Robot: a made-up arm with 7 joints. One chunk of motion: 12 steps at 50 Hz.
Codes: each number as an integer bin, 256 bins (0 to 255) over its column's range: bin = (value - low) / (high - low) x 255, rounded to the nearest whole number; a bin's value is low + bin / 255 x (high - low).
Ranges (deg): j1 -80.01..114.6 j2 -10..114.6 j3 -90.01..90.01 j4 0..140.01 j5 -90.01..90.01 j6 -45.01..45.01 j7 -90.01..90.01
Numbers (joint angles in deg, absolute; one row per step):
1: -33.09 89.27 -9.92 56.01 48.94 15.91 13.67
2: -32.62 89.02 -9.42 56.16 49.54 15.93 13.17
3: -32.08 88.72 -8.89 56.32 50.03 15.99 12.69
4: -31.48 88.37 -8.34 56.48 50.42 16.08 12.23
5: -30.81 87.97 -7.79 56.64 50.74 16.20 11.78
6: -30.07 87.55 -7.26 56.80 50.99 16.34 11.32
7: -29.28 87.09 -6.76 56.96 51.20 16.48 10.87
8: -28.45 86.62 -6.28 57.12 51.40 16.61 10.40
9: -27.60 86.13 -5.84 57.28 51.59 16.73 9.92
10: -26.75 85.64 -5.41 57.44 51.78 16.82 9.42
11: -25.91 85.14 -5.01 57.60 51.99 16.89 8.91
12: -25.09 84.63 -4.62 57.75 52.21 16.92 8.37
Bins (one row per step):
1: 61 203 113 102 197 173 147
2: 62 203 114 102 198 173 146
3: 63 202 115 103 198 173 145
4: 64 201 116 103 199 173 145
5: 64 201 116 103 199 173 144
6: 65 200 117 103 200 174 144
7: 66 199 118 104 200 174 143
8: 68 198 119 104 200 175 142
9: 69 197 119 104 201 175 142
10: 70 196 120 105 201 175 141
11: 71 195 120 105 201 175 140
12: 72 194 121 105 201 175 139

